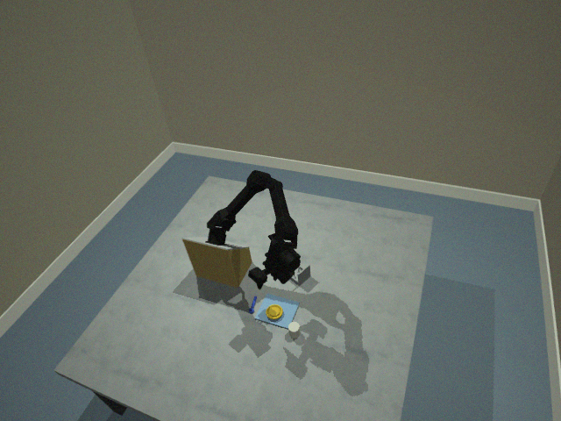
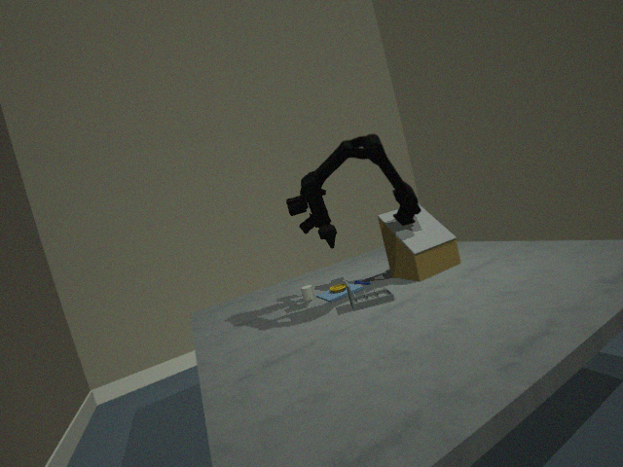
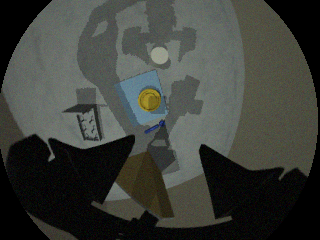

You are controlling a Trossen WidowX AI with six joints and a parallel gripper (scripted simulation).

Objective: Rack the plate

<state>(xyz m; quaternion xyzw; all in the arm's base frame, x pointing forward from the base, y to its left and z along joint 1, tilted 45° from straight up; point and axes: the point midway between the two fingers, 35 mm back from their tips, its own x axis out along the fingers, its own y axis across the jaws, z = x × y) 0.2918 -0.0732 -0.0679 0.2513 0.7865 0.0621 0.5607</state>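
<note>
The yellow plate is 18 cm below my gripper tip and 1 cm ahead of it. Also, from my gripper tip: white cup: 17 cm below, 12 cm ahead, 6 cm to the right; light blue mat: 19 cm below, 2 cm ahead, 1 cm to the left; blue utensil: 19 cm below, 9 cm behind.
</note>
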